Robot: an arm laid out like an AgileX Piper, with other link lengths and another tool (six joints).
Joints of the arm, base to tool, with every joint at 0 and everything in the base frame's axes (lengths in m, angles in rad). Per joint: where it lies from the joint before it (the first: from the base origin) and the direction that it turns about. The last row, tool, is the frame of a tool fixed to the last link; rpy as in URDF.
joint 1: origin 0 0 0.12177 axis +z
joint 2: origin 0 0 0 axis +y
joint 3: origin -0.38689 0 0.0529 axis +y
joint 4: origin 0.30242 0 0.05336 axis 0.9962 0 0.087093
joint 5: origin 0 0 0 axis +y
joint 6: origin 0.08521 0 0.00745 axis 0.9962 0 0.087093
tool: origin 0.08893 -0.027 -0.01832 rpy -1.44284 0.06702 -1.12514
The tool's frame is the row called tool.
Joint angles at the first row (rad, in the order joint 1, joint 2, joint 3, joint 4, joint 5, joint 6):
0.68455 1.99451 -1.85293 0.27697 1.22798 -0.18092
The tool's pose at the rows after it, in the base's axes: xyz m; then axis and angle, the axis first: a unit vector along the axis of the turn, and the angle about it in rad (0 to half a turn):
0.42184, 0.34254, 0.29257, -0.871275, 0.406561, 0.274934, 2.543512
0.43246, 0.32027, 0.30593, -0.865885, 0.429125, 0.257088, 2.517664
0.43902, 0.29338, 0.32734, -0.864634, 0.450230, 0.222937, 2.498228
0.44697, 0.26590, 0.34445, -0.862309, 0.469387, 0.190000, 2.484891
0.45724, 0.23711, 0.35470, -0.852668, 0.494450, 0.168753, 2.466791
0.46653, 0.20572, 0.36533, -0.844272, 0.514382, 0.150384, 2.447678
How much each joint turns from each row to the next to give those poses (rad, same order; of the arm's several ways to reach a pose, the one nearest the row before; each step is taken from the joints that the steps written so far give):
-0.05164 -0.00187 -0.00270 0.05998 0.00382 0.00378
-0.04005 -0.02566 0.00000 -0.01842 0.00000 0.01935
-0.03372 -0.04258 0.00003 -0.05191 0.00395 0.02924
-0.03798 -0.03260 -0.00242 -0.04754 0.00382 0.01719
-0.05251 -0.02025 0.00005 -0.01909 0.00048 0.01048
-0.06066 -0.02091 -0.00001 -0.00620 0.00274 -0.00941

